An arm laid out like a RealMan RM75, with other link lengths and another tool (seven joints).
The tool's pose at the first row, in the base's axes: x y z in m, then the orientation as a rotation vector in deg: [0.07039 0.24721 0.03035 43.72 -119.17 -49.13]
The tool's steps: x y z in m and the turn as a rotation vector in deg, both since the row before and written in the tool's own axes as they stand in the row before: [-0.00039 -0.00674 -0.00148 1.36 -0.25 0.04]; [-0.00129 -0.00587 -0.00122 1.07 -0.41 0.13]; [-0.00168 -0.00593 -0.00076 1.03 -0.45 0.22]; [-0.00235 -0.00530 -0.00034 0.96 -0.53 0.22]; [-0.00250 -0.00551 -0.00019 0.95 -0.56 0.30]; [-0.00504 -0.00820 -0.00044 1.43 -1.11 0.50]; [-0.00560 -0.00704 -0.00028 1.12 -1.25 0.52]
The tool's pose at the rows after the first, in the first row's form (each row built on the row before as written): [0.07337 0.24299 0.02576 44.33 -120.18 -47.91]; [0.07653 0.24000 0.02144 44.64 -121.18 -47.00]; [0.07964 0.23735 0.01676 44.82 -122.20 -46.10]; [0.08270 0.23565 0.01212 44.94 -123.25 -45.31]; [0.08586 0.23392 0.00725 44.95 -124.34 -44.49]; [0.09155 0.23215 -0.00032 44.84 -126.22 -43.37]; [0.09729 0.23141 -0.00722 44.51 -128.06 -42.62]
